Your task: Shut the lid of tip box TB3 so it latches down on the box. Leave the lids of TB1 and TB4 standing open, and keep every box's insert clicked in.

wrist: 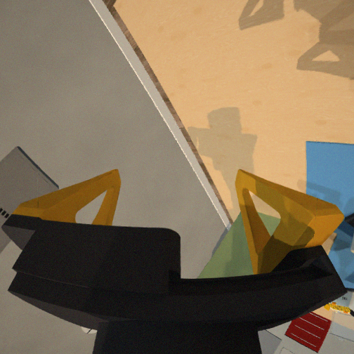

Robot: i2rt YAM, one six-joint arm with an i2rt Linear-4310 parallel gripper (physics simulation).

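Note:
My gripper (177, 175) is open, with its two orange fingers spread wide and no object between them. It hangs high, above the edge of the wooden table. The tip boxes TB1, TB3 and TB4 cannot be made out in this view, so the state of their lids and inserts cannot be told.
The wooden table top (200, 65) has a pale edge strip (154, 96) running diagonally, with grey floor to its left. A blue mat (327, 162) lies at the right, a green surface (227, 257) behind the right finger, a red item (307, 331) at the lower right, a grey object (25, 180) at the left.

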